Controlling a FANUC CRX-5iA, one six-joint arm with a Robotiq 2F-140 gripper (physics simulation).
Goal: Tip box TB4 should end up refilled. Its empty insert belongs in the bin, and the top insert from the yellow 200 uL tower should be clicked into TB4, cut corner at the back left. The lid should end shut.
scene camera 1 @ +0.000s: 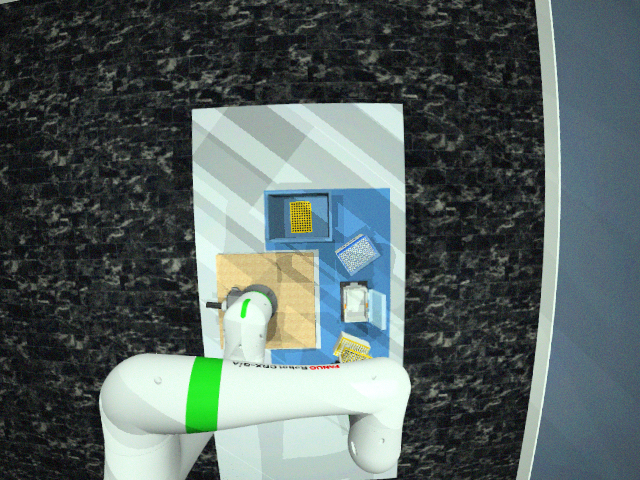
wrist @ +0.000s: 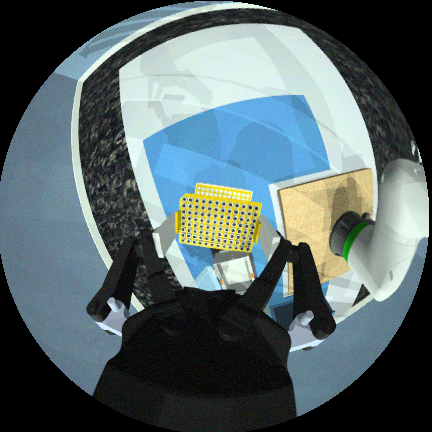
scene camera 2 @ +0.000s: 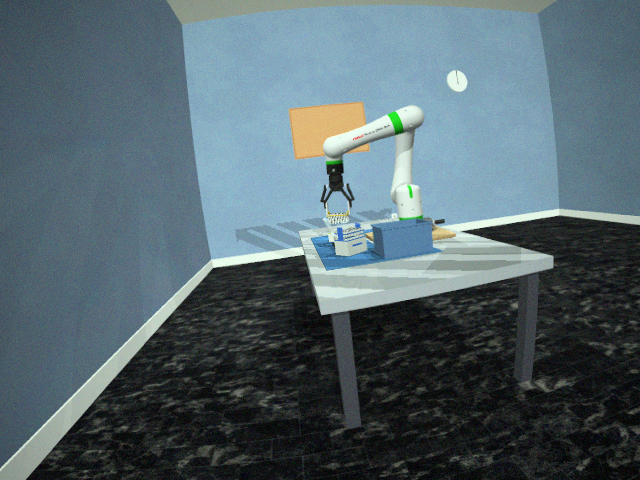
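My gripper (scene camera 2: 338,208) (wrist: 217,222) is shut on a yellow 200 uL insert (scene camera 2: 338,216) (wrist: 220,220) (scene camera 1: 356,355), held level by its short ends. White tips hang below it; its upper left corner in the wrist view looks cut. The insert is in the air above the rest of the yellow tower (scene camera 1: 351,341) (wrist: 223,192), which is partly hidden behind it. Tip box TB4 (scene camera 1: 354,303) (wrist: 235,270) stands open without an insert, its clear lid (scene camera 1: 377,310) (wrist: 206,279) swung out to one side. The empty yellow insert (scene camera 1: 300,217) lies in the blue bin (scene camera 1: 330,217) (scene camera 2: 403,240).
A blue-topped tip tower (scene camera 1: 357,254) (scene camera 2: 350,242) stands turned between the bin and TB4 on the blue mat (scene camera 1: 361,206). The robot base stands on a wooden board (scene camera 1: 289,279) (wrist: 310,215) beside the mat. The arm covers part of the table in scene camera 1.
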